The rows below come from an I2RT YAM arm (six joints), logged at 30 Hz.
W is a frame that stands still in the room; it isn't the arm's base.
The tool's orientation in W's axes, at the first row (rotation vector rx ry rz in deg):
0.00 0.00 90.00
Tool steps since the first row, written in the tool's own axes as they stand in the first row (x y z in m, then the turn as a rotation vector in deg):
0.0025 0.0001 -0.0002 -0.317 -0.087 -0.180
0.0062 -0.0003 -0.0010 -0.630 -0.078 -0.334
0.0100 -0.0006 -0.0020 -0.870 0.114 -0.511
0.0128 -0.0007 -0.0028 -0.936 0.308 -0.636
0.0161 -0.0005 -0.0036 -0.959 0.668 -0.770
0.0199 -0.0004 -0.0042 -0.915 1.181 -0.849
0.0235 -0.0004 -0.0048 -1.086 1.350 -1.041
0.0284 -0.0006 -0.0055 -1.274 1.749 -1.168
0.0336 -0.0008 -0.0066 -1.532 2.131 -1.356
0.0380 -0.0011 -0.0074 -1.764 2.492 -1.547
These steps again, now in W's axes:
-0.0001 0.0025 -0.0002 0.087 -0.317 -0.180
0.0003 0.0062 -0.0010 0.078 -0.630 -0.334
0.0006 0.0100 -0.0020 -0.114 -0.870 -0.511
0.0007 0.0128 -0.0028 -0.308 -0.936 -0.636
0.0005 0.0161 -0.0036 -0.668 -0.959 -0.770
0.0004 0.0199 -0.0042 -1.181 -0.915 -0.849
0.0004 0.0235 -0.0048 -1.350 -1.086 -1.041
0.0006 0.0284 -0.0055 -1.749 -1.274 -1.168
0.0008 0.0336 -0.0066 -2.131 -1.532 -1.356
0.0011 0.0380 -0.0074 -2.492 -1.764 -1.547

